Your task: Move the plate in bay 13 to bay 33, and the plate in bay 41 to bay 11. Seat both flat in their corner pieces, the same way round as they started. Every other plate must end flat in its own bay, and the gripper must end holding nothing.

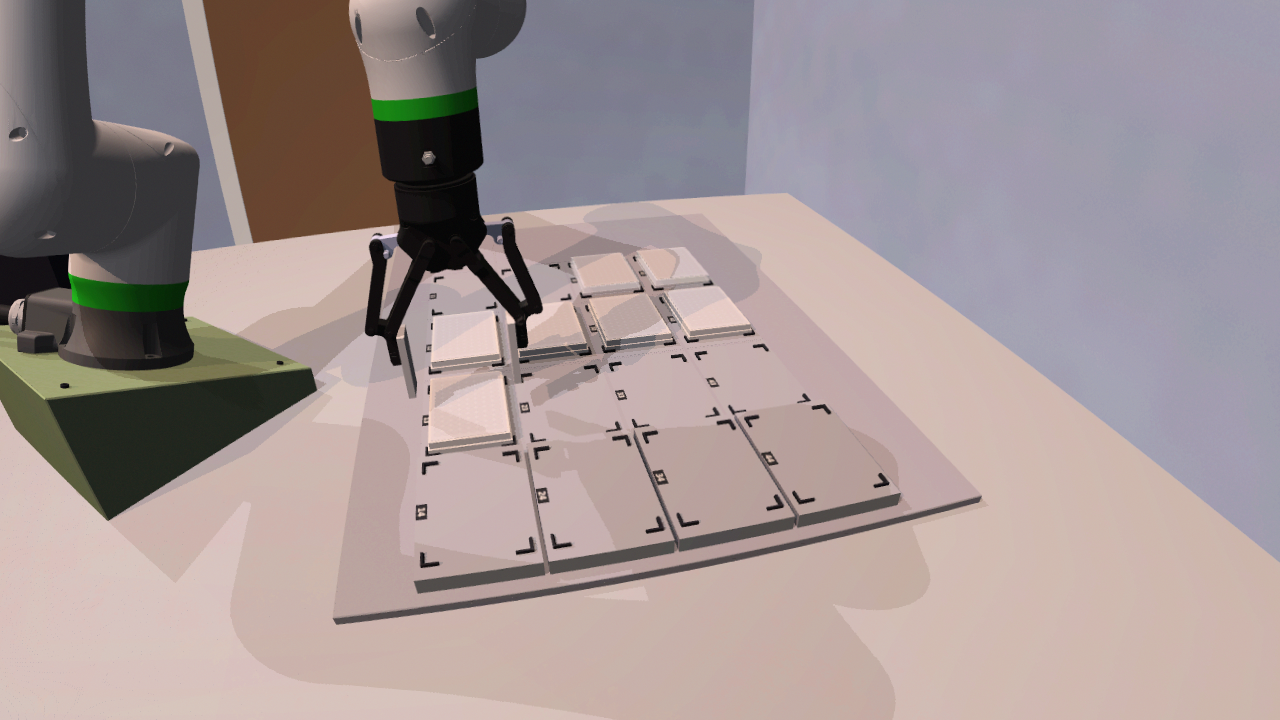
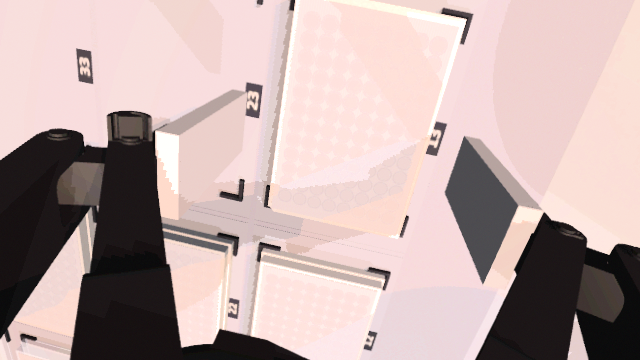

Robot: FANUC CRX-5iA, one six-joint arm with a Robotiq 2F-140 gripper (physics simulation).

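Places are measured from the arm's base along level axes (x right, y ahead, z up), in centimetres.
Where they show: gripper, fingertip midpoint: (image 1: 465, 383) (image 2: 348, 143); arm's base at its link origin: (image 1: 127, 353).
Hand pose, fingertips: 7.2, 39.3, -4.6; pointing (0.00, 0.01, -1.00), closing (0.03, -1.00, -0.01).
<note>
Things, the pixels of their top centre, and the offset from my fingertips, as dx, dy, dz. "pt": a spot on its surface instead.
- bay 13 plate at its top centre: (image 2: 353, 128) (image 1: 467, 403) +0.0, -0.1, -2.5
- Bay 33 at a spot on its surface: (image 1: 662, 389) pt -0.5, +21.4, -4.0
- bay 41 plate at its top centre: (image 1: 671, 262) -33.5, +31.2, -2.5
- Bay 11 at a spot on its surface: (image 1: 460, 295) pt -31.8, -1.3, -4.0
- bay 12 at a spot on its surface: (image 2: 315, 305) (image 1: 463, 347) pt -12.8, -0.5, -2.5
- bay 22 at a spot on its surface: (image 2: 197, 295) pt -14.7, +7.9, -2.5
- bay 32 at a spot on its surface: (image 1: 631, 319) pt -15.5, +21.1, -2.5
- bay 42 at a spot on its surface: (image 1: 708, 311) pt -15.6, +31.6, -2.5
- bay 31 plate at its top centre: (image 1: 603, 268) -33.3, +20.5, -2.5
The bay 13 plate (image 1: 469, 407) (image 2: 355, 120) is pale and lies flat in its corner pieces, at the left of the third row from the back. My gripper (image 1: 463, 385) (image 2: 348, 143) is open and empty. Its two pads stand apart above the level of this plate, one to each side. Bay 33 (image 1: 662, 389) holds no plate and shows its corner pieces. The bay 41 plate (image 1: 671, 266) lies flat at the back right. Bay 11 (image 1: 460, 295), at the back left, holds no plate and is partly hidden by the gripper.
Plates lie in bay 12 (image 1: 465, 339) (image 2: 315, 305), bay 22 (image 1: 554, 329) (image 2: 197, 295), bay 32 (image 1: 631, 319) and bay 42 (image 1: 708, 311). The bay 31 plate (image 1: 605, 272) adjoins bay 41. Raised blocks form the front row. The green robot base (image 1: 205, 429) stands left.
</note>
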